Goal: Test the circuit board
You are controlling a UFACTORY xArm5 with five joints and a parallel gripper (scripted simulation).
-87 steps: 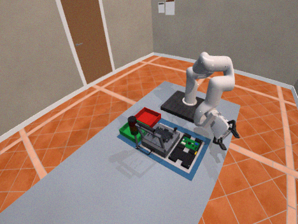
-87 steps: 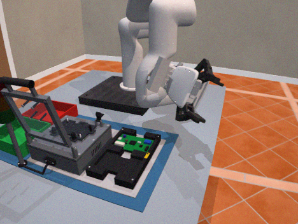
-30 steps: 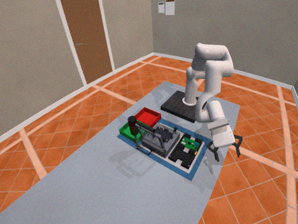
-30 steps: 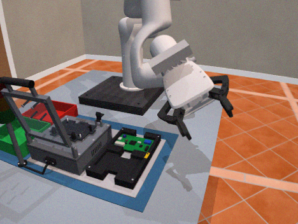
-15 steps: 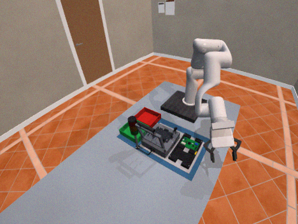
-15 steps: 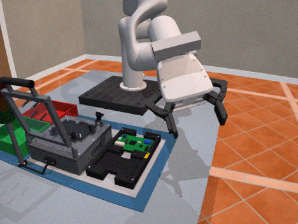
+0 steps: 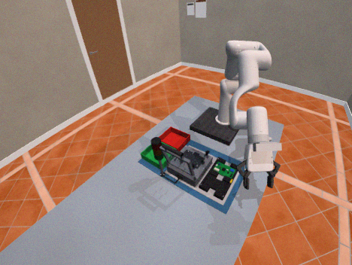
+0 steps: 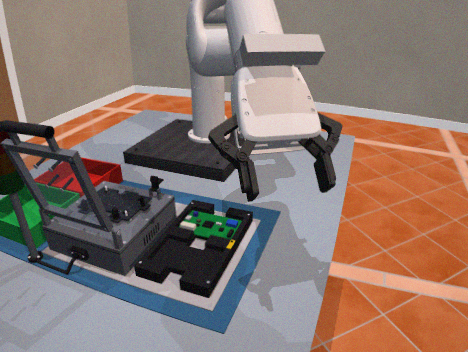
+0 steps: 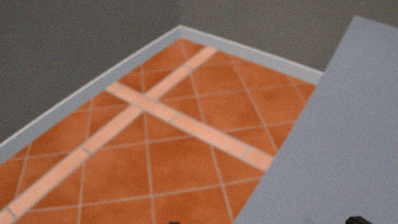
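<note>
Right now my hand is 190 mm above the green circuit board, 170 mm to the left of it and 140 mm past it. The rest, counted from my hand: green bin 540 mm to the right, 200 mm below, 40 mm behind; then black catch 280 mm to the right, 150 mm behind, 130 mm below; then clear lid 340 mm to the right, 40 mm ahead, 30 mm below.
</note>
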